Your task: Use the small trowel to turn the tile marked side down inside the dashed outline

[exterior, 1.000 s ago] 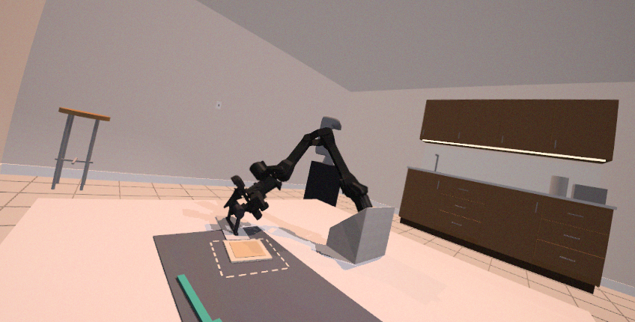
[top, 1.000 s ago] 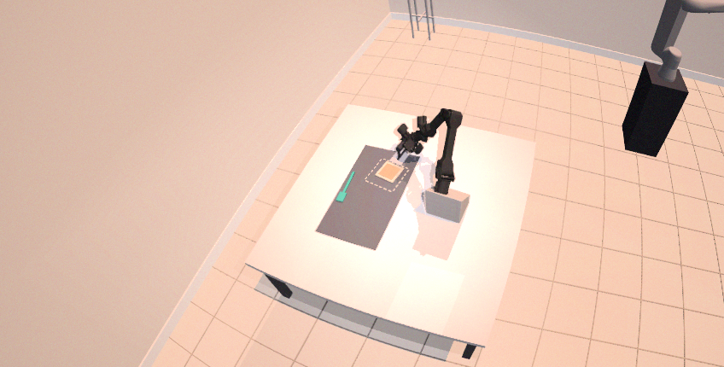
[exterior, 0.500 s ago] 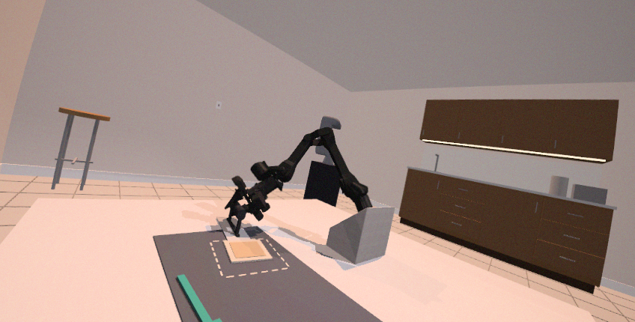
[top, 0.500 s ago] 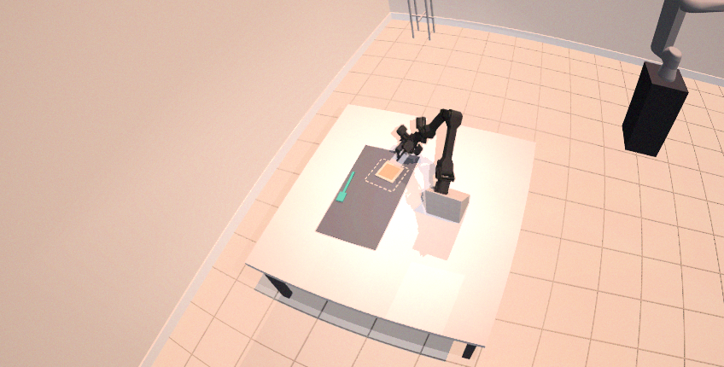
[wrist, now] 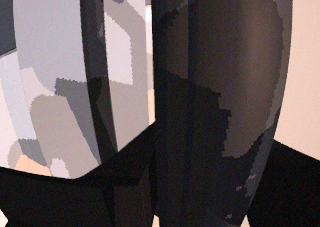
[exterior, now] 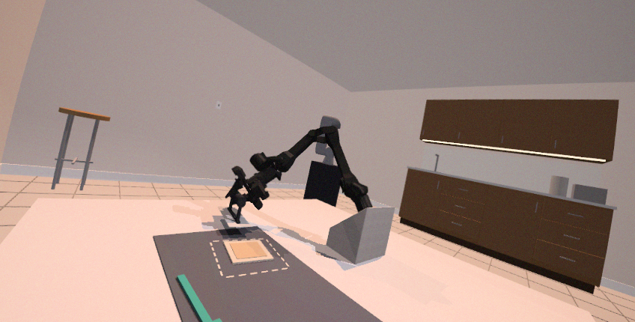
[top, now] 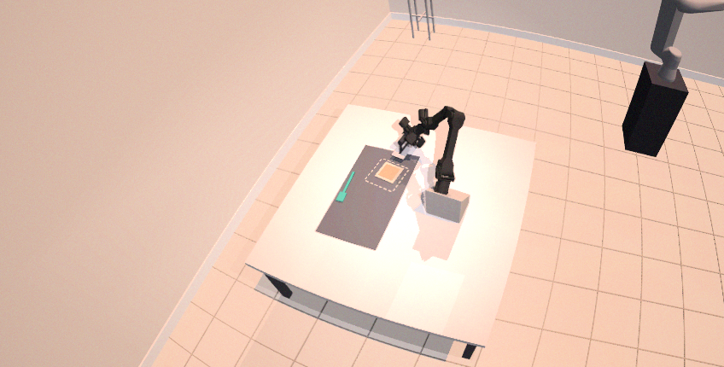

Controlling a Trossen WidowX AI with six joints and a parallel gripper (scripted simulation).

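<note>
The dark mat lies 60 mm ahead of my gripper tip, 370 mm to the left of it and 100 mm below it. From my gripper tip the other things lie so: square tile: 20 mm ahead, 220 mm to the left, 80 mm below; trowel: 20 mm behind, 10 mm below; green strip: 200 mm ahead, 390 mm to the left, 80 mm below.
</note>
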